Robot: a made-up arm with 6 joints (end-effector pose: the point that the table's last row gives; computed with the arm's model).
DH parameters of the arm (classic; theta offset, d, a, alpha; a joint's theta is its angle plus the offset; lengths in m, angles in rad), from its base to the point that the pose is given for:
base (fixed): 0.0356 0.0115 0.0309 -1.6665
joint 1: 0 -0.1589 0.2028 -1.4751
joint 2: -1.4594 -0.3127 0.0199 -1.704
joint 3: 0 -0.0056 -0.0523 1.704
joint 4: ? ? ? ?
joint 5: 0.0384 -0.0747 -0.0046 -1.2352
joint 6: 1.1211 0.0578 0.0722 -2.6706
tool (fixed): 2.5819 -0.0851 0 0
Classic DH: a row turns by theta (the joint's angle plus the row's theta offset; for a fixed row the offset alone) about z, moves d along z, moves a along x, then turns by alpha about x.
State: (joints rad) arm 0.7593 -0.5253 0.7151 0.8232 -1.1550 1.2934
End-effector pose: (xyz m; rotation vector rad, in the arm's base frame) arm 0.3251 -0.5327 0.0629 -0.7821 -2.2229 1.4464
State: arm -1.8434 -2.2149 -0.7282 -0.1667 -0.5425 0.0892
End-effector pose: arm -0.6801 -0.0734 0.0981 -0.5689 -0.6373 0.7819
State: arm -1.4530 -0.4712 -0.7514 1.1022 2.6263 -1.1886
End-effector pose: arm -0.4783 -0.6535 0.0452 -1.5490 -1.1536 -0.1115
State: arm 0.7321 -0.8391 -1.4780 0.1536 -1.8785 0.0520
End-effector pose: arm 0.5963 -0.2523 0.4386 -0.5539 0.2383 0.1768
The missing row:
joint 4: -0.3736 -0.0274 -0.4332 -1.0915
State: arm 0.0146 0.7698 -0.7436 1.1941 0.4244 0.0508
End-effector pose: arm -0.0433 0.0636 0.7161 -1.9803 2.1375 0.8681
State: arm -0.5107 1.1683 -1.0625 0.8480 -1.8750 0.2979
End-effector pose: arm -0.2014 0.0734 0.5031 0.1454 -0.6678 -2.5936
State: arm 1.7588 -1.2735 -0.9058 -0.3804 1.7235 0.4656
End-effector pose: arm 0.7212 -0.1377 -0.6950 0.0516 -0.9022 1.8257
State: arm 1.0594 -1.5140 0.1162 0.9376 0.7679 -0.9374
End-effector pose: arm 0.6897 -0.4830 -0.3120 0.8577 0.4259 -2.8379
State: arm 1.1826 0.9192 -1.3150 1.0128 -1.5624 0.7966
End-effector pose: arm 0.5779 0.0833 0.0957 -1.4810 -0.5528 -2.0885
